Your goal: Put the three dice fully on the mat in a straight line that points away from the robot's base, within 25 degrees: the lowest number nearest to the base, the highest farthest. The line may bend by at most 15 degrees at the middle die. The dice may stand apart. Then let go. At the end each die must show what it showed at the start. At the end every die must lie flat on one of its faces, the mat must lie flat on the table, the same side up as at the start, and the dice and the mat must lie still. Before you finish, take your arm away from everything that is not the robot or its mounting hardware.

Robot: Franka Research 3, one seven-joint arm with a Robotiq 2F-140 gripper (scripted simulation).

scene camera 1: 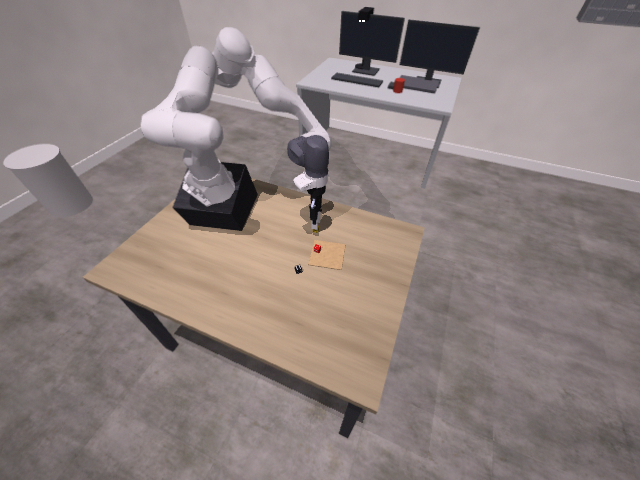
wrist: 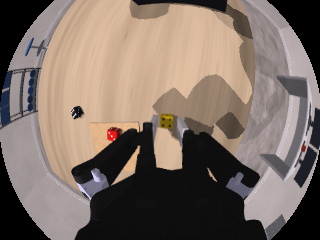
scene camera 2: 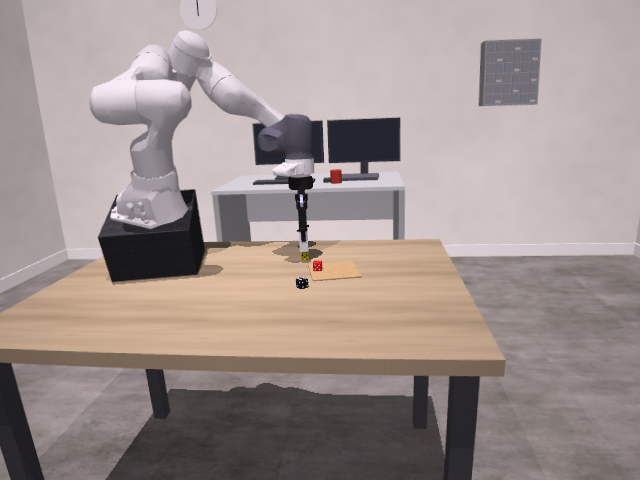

Path:
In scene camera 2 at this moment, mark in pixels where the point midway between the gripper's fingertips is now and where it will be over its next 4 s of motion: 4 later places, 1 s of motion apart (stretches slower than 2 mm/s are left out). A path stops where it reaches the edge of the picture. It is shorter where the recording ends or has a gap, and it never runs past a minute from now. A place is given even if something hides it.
My gripper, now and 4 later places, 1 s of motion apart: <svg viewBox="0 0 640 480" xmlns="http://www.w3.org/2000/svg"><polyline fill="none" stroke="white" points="304,249 304,258 306,234 332,236 331,252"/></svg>

